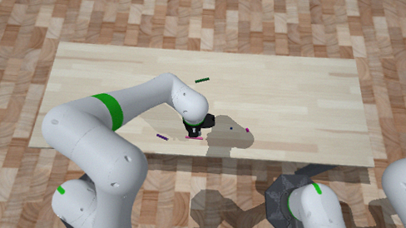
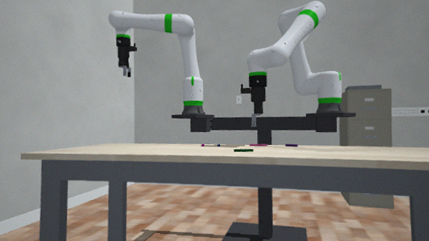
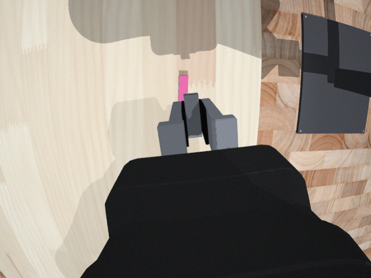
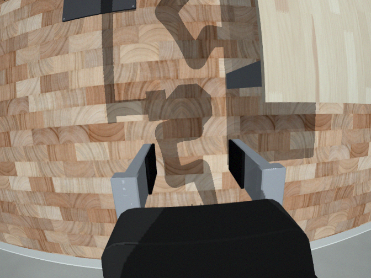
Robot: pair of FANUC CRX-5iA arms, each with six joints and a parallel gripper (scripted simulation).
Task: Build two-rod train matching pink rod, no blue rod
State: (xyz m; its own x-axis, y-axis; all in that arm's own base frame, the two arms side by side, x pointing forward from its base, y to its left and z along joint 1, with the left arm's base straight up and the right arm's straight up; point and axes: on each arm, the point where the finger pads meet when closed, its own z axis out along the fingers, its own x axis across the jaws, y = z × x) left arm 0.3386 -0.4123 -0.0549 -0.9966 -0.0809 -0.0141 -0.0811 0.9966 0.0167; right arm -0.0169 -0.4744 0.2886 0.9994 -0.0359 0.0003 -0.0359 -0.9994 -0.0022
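Now: left hand 1 cm short of the purple rod, 19 cm to the right of it and 12 cm above it. From my left hand the other things lie so: pink rod: 1 cm ahead, 2 cm to the left, 12 cm below; then grey rod: 2 cm below; then blue rod: 7 cm ahead, 18 cm to the right, 12 cm below.
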